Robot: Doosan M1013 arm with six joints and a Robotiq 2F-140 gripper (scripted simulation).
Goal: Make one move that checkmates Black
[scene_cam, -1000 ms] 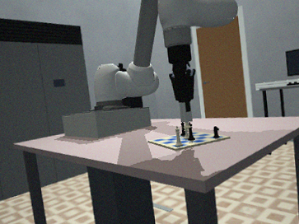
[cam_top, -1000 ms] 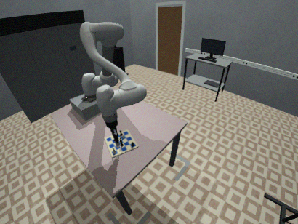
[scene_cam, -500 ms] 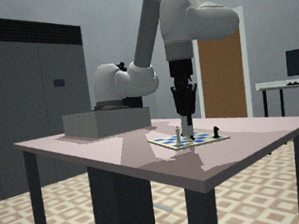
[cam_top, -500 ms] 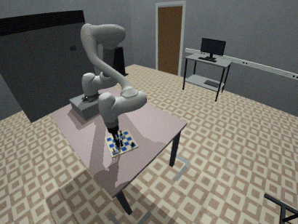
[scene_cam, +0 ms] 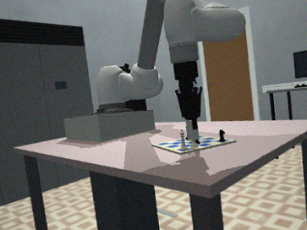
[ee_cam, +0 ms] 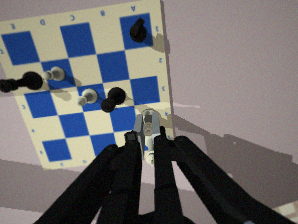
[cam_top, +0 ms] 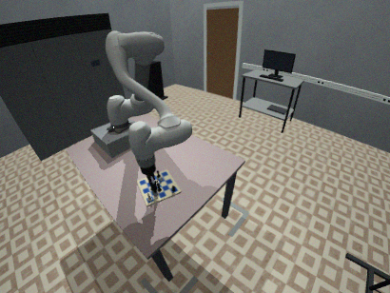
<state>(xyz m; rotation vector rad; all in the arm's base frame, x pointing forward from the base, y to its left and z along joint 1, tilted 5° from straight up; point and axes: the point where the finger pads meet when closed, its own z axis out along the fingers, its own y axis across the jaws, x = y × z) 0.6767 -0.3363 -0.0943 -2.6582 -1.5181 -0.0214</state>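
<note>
The white chess piece is 30 mm below my hand. Round my hand: tall white piece (30 mm to the right, 30 mm below, 20 mm behind); then blue-and-cream chessboard (70 mm to the left, 60 mm below, 50 mm behind); then white pawn (130 mm to the left, 60 mm behind, 40 mm below).
</note>
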